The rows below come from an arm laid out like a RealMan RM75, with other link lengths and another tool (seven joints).
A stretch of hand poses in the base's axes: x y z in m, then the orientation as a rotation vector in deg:
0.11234 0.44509 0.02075 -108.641 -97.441 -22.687
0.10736 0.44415 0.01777 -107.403 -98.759 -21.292
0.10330 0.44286 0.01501 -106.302 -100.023 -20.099
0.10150 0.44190 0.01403 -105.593 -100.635 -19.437
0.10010 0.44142 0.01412 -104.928 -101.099 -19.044
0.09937 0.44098 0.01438 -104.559 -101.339 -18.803
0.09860 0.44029 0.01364 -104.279 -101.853 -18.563
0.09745 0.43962 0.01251 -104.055 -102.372 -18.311
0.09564 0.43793 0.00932 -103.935 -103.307 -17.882
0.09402 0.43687 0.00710 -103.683 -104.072 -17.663
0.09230 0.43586 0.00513 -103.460 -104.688 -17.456
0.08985 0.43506 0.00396 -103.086 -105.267 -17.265
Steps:
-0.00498 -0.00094 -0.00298 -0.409 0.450 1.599
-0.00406 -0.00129 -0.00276 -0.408 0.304 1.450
-0.00180 -0.00096 -0.00098 -0.129 0.242 0.820
-0.00140 -0.00048 0.00009 0.022 0.154 0.670
-0.00073 -0.00044 0.00026 0.010 0.108 0.369
-0.00077 -0.00069 -0.00074 -0.177 -0.081 0.439
-0.00115 -0.00067 -0.00113 -0.220 -0.095 0.412
-0.00181 -0.00169 -0.00319 -0.559 -0.274 0.572
-0.00162 -0.00106 -0.00222 -0.310 -0.255 0.525
-0.00172 -0.00101 -0.00197 -0.252 -0.184 0.439
-0.00245 -0.00080 -0.00117 -0.140 -0.125 0.505

